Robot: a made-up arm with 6 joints. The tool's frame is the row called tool. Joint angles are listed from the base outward. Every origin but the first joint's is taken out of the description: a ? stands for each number. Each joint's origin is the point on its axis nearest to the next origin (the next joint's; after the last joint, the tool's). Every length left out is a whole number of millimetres.
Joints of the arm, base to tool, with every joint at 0 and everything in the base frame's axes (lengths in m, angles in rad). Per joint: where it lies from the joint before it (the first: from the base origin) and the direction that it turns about. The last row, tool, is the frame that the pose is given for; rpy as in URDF.
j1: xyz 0 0.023 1.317 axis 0 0 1
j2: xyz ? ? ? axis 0 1 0
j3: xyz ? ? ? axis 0 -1 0
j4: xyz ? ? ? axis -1 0 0
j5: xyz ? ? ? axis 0 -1 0
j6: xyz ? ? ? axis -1 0 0
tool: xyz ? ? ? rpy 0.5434 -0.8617 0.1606
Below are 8 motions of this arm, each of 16 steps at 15 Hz.
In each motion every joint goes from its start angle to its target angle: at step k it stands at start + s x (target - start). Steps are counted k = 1, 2, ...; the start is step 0. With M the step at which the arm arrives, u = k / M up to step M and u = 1 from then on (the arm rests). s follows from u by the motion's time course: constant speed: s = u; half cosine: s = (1 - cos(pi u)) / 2; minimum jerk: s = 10 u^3 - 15 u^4 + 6 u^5.
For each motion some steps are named. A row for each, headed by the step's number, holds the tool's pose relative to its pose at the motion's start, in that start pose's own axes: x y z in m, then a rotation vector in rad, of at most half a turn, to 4 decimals.
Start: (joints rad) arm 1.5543 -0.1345 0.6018 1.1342 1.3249 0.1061
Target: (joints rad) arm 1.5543 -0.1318 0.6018 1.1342 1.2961 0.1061
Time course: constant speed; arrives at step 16
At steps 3, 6, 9, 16:
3: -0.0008 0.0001 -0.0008 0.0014 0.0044 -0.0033
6: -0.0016 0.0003 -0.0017 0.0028 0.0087 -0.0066
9: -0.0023 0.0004 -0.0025 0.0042 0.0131 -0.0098
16: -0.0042 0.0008 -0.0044 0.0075 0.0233 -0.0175

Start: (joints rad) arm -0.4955 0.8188 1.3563 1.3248 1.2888 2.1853
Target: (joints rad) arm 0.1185 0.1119 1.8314 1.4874 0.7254 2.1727
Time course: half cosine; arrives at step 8
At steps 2, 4, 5, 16:
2: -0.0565 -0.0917 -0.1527 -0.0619 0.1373 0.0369
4: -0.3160 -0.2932 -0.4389 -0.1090 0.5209 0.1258
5: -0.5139 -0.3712 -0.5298 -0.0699 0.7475 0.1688
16: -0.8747 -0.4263 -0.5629 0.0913 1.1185 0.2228

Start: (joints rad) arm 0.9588 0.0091 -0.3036 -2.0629 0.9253 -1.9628
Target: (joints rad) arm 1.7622 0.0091 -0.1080 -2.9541 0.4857 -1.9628
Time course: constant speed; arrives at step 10
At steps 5, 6, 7, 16:
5: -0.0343 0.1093 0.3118 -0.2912 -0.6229 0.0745
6: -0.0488 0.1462 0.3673 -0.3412 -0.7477 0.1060
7: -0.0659 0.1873 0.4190 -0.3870 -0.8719 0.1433
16: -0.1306 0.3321 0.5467 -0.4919 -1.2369 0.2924

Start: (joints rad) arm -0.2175 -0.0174 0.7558 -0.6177 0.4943 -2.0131
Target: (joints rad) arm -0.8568 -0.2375 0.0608 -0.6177 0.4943 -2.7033
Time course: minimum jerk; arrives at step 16
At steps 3, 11, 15, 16:
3: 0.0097 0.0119 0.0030 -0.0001 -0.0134 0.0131
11: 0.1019 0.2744 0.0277 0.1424 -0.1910 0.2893
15: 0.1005 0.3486 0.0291 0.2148 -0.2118 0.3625
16: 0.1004 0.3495 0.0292 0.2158 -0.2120 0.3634

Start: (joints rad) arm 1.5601 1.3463 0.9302 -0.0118 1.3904 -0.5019
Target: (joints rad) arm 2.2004 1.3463 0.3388 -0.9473 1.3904 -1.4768
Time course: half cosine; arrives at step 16
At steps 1, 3, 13, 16:
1: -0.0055 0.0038 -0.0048 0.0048 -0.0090 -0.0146
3: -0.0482 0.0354 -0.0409 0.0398 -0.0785 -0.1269
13: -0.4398 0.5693 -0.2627 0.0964 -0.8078 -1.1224
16: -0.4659 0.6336 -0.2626 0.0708 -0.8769 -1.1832

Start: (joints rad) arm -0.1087 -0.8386 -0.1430 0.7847 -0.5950 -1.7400
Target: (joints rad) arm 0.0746 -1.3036 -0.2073 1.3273 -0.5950 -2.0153
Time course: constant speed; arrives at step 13
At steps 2, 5, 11, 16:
2: -0.0137 0.0291 0.0499 0.0503 -0.0195 0.0652
5: -0.0329 0.0647 0.1293 0.1296 -0.0553 0.1596
11: -0.0671 0.1044 0.3002 0.2977 -0.1496 0.3355
16: -0.0774 0.1079 0.3594 0.3553 -0.1876 0.3900

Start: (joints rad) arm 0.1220 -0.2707 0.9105 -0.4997 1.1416 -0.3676
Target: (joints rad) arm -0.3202 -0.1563 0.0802 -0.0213 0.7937 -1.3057
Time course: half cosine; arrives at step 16
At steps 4, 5, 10, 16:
4: -0.0807 -0.0312 0.0385 0.0207 0.1392 -0.1103
5: -0.1195 -0.0471 0.0652 0.0199 0.2062 -0.1732
10: -0.2897 -0.1253 0.3162 -0.1659 0.5095 -0.6069
16: -0.3184 -0.1388 0.5315 -0.4471 0.5694 -0.8751

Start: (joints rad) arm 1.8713 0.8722 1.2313 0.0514 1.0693 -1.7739
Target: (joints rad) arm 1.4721 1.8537 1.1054 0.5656 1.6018 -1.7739
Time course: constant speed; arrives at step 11
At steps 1, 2, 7, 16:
1: -0.0284 0.0026 0.1229 -0.0761 0.0270 -0.0226
2: -0.0594 0.0181 0.2450 -0.1489 0.0500 -0.0501
7: -0.2614 0.2727 0.7904 -0.4516 0.0852 -0.2459
16: -0.4906 0.6288 1.0697 -0.6020 -0.0080 -0.4330

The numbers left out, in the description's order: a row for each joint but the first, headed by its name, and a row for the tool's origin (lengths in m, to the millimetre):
j2: 0.104 -0.029 0
j3: 0.008 0 0.678
j4: 0.518 0 0.119
j5: 0 0.016 0.015
j6: 0.12 0 -0.002
tool: 0 -0.023 -0.002

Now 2 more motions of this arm.
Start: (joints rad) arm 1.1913 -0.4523 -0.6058 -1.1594 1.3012 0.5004
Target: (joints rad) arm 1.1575 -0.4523 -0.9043 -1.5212 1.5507 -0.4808
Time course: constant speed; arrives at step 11
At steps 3, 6, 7, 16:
3: -0.0413 -0.0405 0.0144 0.0415 -0.1564 -0.1876
6: -0.0806 -0.0787 0.0338 0.0734 -0.3380 -0.3416
7: -0.0932 -0.0909 0.0413 0.0830 -0.4032 -0.3844
16: -0.1396 -0.1369 0.0764 0.1228 -0.6813 -0.5083

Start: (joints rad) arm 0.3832 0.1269 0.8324 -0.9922 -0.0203 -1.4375
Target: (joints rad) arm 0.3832 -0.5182 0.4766 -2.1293 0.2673 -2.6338
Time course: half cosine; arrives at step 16
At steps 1, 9, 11, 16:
1: -0.0047 0.0032 -0.0028 0.0180 -0.0086 -0.0112
9: -0.2834 0.2256 -0.1026 1.0586 -0.5305 -0.7899
11: -0.3605 0.2979 -0.1024 1.3483 -0.6979 -1.0583
16: -0.4484 0.3822 -0.0818 1.6836 -0.9195 -1.3999

